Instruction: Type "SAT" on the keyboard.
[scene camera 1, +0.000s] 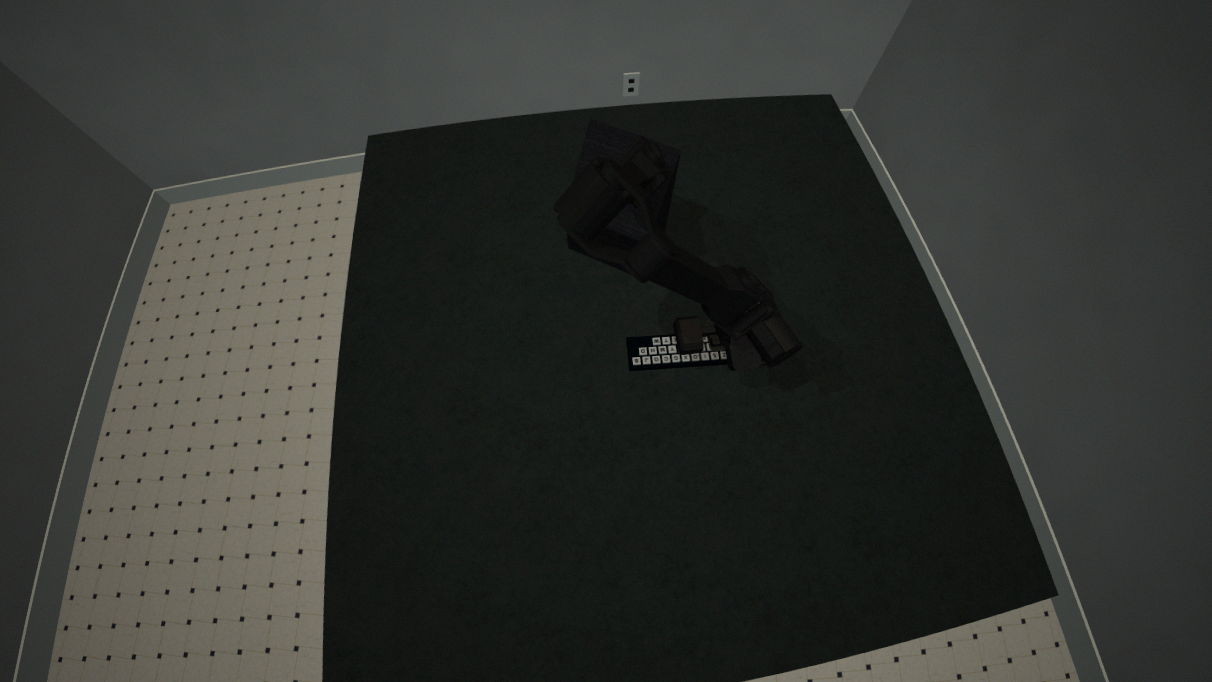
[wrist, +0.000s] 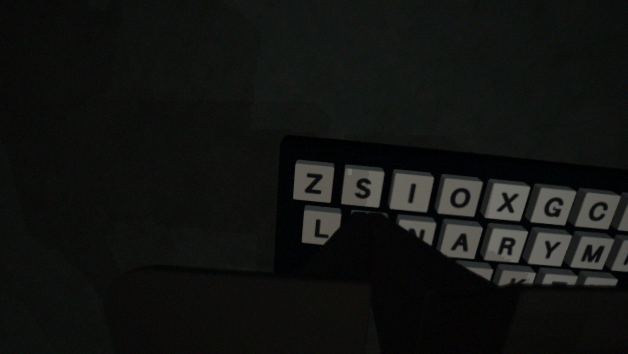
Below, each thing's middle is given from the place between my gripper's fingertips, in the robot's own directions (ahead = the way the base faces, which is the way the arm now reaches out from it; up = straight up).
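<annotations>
Distances counted from my hand: key (wrist: 458, 238) 3 cm below, 3 cm behind, 4 cm to the right; black keyboard (scene camera 1: 645, 352) 4 cm below, 4 cm behind, 6 cm to the right.
</annotations>
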